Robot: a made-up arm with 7 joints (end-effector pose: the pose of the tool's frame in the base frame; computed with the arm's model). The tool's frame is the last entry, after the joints. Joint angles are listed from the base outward.
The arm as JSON. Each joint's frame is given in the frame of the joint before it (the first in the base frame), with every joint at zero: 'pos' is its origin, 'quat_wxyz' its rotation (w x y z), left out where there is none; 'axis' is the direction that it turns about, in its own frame. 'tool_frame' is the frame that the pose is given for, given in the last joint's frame.
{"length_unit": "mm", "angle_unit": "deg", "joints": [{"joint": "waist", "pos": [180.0, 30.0, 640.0], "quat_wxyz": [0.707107, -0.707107, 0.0, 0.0], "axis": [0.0, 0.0, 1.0]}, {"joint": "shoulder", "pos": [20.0, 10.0, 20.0], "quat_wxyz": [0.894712, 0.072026, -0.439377, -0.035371], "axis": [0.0, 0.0, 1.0]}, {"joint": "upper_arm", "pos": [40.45, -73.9, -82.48], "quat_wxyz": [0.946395, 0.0, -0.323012, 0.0], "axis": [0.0, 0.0, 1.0]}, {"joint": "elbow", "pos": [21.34, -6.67, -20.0], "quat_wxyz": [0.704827, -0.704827, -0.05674, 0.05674], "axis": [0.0, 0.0, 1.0]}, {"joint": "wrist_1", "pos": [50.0, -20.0, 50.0], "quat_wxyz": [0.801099, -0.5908, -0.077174, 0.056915], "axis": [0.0, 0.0, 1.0]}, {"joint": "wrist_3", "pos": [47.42, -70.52, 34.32], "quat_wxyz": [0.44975, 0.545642, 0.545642, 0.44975], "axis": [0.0, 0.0, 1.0]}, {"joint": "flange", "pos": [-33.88, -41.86, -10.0], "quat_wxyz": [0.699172, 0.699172, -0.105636, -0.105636], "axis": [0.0, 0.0, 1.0]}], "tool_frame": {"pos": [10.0, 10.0, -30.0], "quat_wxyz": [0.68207, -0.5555, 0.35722, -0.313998]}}
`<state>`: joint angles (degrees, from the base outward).
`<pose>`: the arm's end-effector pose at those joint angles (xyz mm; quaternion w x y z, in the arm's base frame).
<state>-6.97 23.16 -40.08 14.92 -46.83 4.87 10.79</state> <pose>275.1 133.6 592.9 0.7196 -0.4830 -0.2254 -0.4451</pose>
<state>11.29 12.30 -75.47 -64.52 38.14 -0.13 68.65</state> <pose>215.5 158.5 738.1 0.8055 0.2516 -0.2013 -0.4973</pose>
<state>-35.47 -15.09 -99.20 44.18 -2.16 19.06 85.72</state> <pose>163.8 96.1 899.2 0.8884 0.0339 -0.1845 -0.4191</pose>
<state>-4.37 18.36 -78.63 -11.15 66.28 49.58 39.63</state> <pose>313.0 138.4 817.2 0.8105 0.3836 0.2991 -0.3264</pose>
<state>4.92 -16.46 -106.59 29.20 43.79 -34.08 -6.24</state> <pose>368.6 6.4 864.4 0.0466 -0.3892 -0.6315 0.6690</pose>
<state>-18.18 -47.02 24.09 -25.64 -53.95 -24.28 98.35</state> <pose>334.4 -11.6 620.2 0.2691 0.4240 0.8372 0.2167</pose>
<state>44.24 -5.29 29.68 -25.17 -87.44 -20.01 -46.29</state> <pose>269.9 -43.2 556.4 0.8763 -0.4392 -0.1058 0.1675</pose>
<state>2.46 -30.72 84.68 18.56 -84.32 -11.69 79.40</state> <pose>240.7 -109.5 664.7 0.2686 0.7690 0.3695 -0.4472</pose>
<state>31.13 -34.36 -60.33 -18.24 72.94 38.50 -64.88</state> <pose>309.3 31.3 785.1 0.0090 0.6920 0.7143 0.1045</pose>
